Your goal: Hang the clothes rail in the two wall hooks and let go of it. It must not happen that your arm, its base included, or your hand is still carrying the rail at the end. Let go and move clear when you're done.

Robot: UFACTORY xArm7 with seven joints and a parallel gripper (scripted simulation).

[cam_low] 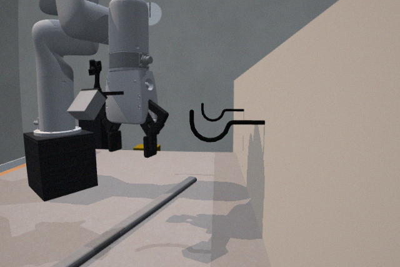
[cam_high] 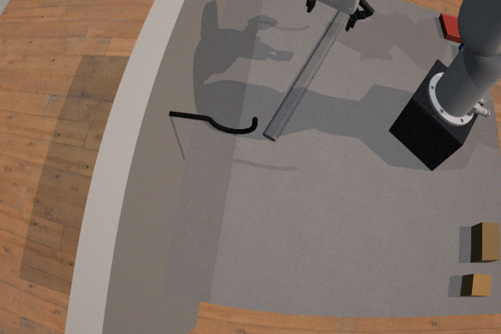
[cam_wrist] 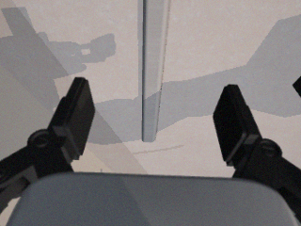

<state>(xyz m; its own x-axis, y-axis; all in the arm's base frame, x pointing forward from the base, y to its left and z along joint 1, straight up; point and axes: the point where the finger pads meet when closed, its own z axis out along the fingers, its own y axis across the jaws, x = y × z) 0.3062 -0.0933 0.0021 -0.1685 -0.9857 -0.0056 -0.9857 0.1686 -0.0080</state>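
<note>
Right now the clothes rail is 15 cm below my hand. From my hand the other things lie so: red box 40 cm behind, 31 cm to the right, 15 cm below; then beige wall 24 cm ahead, 21 cm to the left, 37 cm below.
</note>
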